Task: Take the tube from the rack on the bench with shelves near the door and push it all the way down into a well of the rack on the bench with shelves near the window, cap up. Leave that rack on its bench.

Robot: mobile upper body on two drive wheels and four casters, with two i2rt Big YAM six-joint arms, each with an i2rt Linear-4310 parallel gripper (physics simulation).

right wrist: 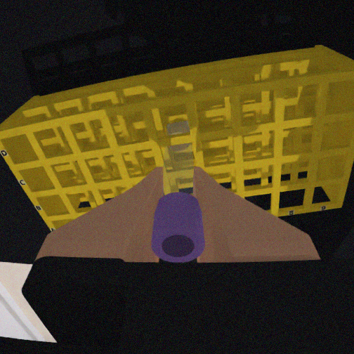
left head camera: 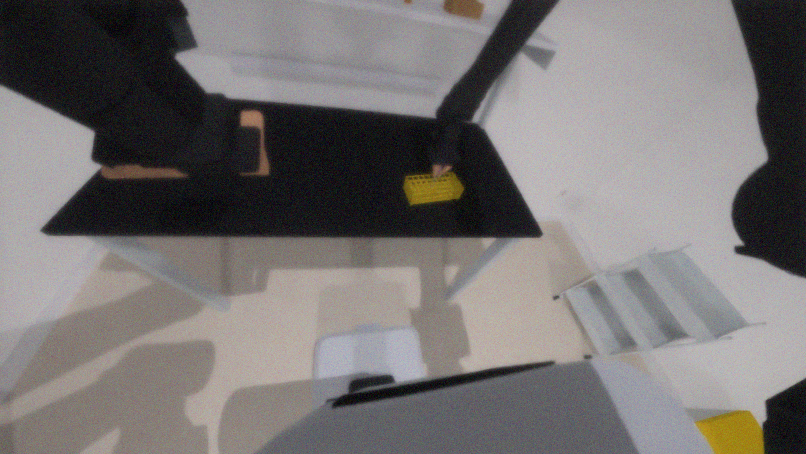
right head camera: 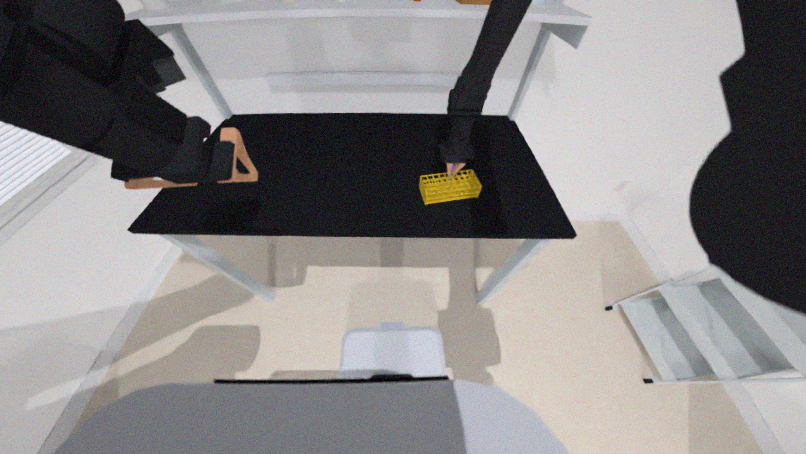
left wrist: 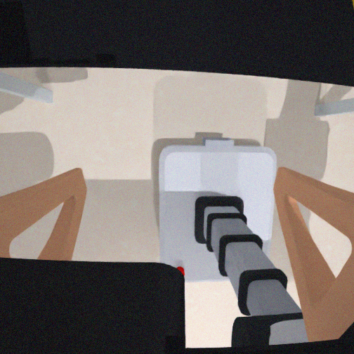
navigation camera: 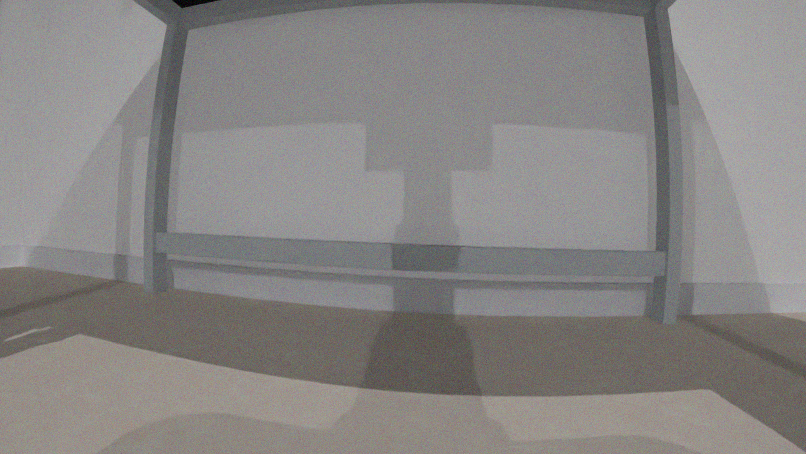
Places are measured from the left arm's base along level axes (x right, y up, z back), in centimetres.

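Pixels of known places: left gripper, fingertip midpoint: [left head camera: 227,170] [right head camera: 226,179]; right gripper, fingertip midpoint: [left head camera: 435,176] [right head camera: 450,174].
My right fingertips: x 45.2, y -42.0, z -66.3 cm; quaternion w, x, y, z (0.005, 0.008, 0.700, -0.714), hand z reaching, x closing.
Ahead of a thing's pixels: the offset from my right fingertips to its top centre. "spot": to the spot under its first point. Level surfaces: height alone.
A yellow rack @[dy -1.8, dx +0.2, dz +1.1 cm] [left head camera: 434,192] [right head camera: 451,190] [right wrist: 278,150] stands on the black bench @[dy -7.6 cm] [left head camera: 338,197] [right head camera: 349,197], right of its middle in both head views. My right gripper [left head camera: 440,170] [right head camera: 453,170] [right wrist: 178,177] is over the rack, shut on the tube, whose purple cap [right wrist: 178,227] is up and above the fingers. The clear tube body runs down from the fingertips among the rack's middle wells; which well and how deep, I cannot tell. My left gripper [left wrist: 179,178] is open and empty, high at the left of the head views. The door-side rack is not recognisable in any view.
A shelf [right head camera: 360,14] runs above the back of the bench. A grey step stool [left head camera: 671,298] [right head camera: 710,327] stands at the right. Window blinds [right head camera: 28,174] show at the left. A bench crossbar [navigation camera: 282,250] is low ahead. A yellow object @[spot: dy -54.0, dx +144.8, dz +108.0 cm] [left head camera: 733,431] is at the lower right.
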